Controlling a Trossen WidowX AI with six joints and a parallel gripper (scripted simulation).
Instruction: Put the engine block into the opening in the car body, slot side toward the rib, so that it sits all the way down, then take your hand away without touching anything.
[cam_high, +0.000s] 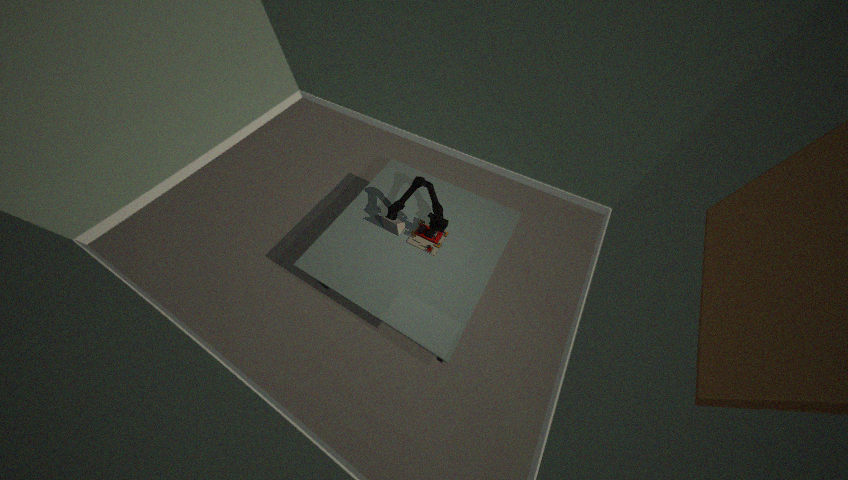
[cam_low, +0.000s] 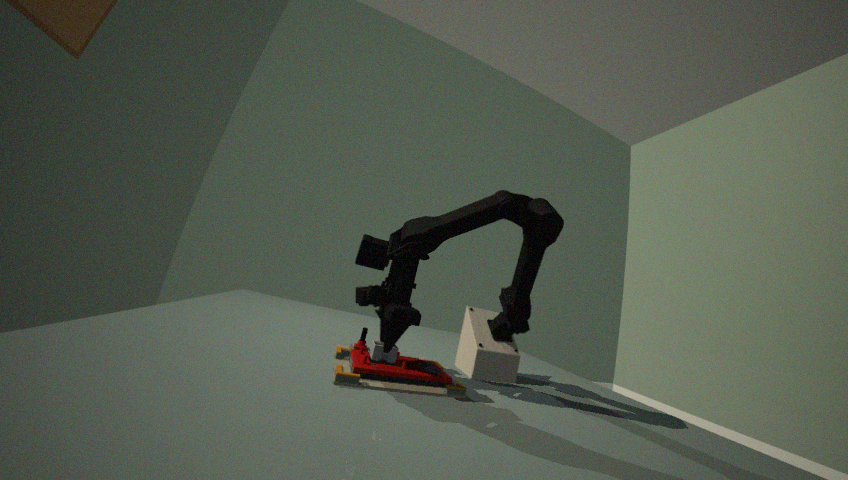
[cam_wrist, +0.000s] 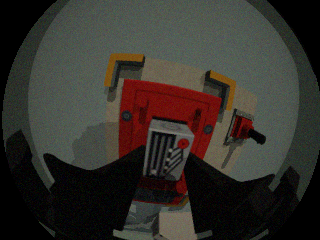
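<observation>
Now: gripper tip 10 mm above the grey engine block.
</observation>
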